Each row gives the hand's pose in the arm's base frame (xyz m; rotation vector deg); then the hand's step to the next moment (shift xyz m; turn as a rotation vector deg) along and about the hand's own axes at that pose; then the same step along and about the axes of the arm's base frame.
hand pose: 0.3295 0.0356 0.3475 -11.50 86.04 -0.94
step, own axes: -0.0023 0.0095 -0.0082 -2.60 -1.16 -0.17
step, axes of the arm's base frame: -0.0094 0.0087 0.0005 -0.22 -0.81 2.73
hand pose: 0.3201 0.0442 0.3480 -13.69 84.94 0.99
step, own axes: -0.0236 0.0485 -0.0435 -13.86 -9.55 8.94
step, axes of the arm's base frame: -0.0526 0.0432 0.0131 9.01 -5.94 15.71
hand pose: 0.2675 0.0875 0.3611 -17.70 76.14 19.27
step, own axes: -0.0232 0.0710 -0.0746 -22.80 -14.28 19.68
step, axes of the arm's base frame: -0.1002 0.0330 0.0048 18.66 -6.46 26.85
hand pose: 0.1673 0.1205 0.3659 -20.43 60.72 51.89
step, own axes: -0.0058 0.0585 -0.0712 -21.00 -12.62 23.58
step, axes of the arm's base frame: -0.0892 -0.0136 -0.0197 20.01 -2.09 27.41
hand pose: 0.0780 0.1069 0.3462 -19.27 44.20 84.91
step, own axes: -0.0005 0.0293 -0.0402 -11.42 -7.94 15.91
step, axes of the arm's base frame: -0.0384 -0.0233 -0.0214 12.71 0.73 16.87
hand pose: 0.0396 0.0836 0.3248 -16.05 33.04 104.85
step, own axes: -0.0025 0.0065 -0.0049 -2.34 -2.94 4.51
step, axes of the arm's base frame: -0.0057 -0.0061 -0.0014 3.95 1.11 4.20
